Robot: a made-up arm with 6 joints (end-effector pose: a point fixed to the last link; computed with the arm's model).
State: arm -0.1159 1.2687 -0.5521 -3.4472 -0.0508 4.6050
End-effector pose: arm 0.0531 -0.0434 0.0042 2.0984 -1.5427 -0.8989
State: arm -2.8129 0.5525 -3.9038 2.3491 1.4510 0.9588
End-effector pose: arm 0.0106 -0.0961 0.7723 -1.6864 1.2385 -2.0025
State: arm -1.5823 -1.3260 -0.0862 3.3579 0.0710 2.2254
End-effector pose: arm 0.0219 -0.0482 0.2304 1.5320 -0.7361 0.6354
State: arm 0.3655 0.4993 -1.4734 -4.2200 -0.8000 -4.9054
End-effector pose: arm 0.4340 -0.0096 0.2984 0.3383 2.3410 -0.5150
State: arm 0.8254 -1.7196 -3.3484 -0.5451 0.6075 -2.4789
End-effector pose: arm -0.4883 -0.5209 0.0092 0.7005 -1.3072 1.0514
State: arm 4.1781 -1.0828 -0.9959 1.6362 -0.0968 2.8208
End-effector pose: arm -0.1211 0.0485 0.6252 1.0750 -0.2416 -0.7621
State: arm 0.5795 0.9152 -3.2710 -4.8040 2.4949 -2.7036
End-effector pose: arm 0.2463 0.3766 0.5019 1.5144 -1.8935 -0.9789
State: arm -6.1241 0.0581 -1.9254 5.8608 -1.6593 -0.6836
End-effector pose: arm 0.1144 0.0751 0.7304 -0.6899 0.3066 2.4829
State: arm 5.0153 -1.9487 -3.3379 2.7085 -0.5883 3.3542
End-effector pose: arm -0.2624 0.5893 0.0682 -1.6491 0.7815 1.4729
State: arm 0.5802 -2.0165 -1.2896 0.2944 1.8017 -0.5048
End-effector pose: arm -0.2590 -0.1108 0.4219 -1.6359 -1.4058 -1.9797
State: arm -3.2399 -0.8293 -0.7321 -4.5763 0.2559 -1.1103
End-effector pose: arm -0.1778 0.0916 0.5120 -0.3434 -1.5379 0.5918
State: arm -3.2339 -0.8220 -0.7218 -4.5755 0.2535 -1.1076
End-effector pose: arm -0.1807 0.0912 0.5065 -0.3508 -1.5550 0.5970
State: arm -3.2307 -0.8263 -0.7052 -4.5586 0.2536 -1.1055
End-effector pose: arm -0.1801 0.0903 0.4995 -0.3677 -1.5612 0.6140
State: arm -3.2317 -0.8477 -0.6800 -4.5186 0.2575 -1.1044
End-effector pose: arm -0.1745 0.0888 0.4906 -0.3977 -1.5504 0.6480
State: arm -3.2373 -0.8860 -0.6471 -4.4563 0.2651 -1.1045
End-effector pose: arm -0.1641 0.0865 0.4801 -0.4395 -1.5208 0.6978
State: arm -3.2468 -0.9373 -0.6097 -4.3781 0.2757 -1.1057
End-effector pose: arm -0.1506 0.0834 0.4688 -0.4871 -1.4741 0.7583
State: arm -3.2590 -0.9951 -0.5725 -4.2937 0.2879 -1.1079
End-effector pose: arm -0.1362 0.0794 0.4581 -0.5329 -1.4152 0.8218
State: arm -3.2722 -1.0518 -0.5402 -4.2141 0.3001 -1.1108
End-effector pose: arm -0.1228 0.0753 0.4491 -0.5702 -1.3523 0.8802
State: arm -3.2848 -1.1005 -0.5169 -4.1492 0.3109 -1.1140
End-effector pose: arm -0.1118 0.0715 0.4433 -0.5944 -1.2942 0.9263
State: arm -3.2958 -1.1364 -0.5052 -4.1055 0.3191 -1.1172
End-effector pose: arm -0.1037 0.0688 0.4413 -0.6046 -1.2476 0.9555
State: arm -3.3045 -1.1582 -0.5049 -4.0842 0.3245 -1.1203
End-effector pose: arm -0.0984 0.0674 0.4431 -0.6020 -1.2157 0.9673
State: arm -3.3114 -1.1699 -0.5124 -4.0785 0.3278 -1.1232
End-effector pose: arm -0.0950 0.0669 0.4474 -0.5917 -1.1948 0.9673
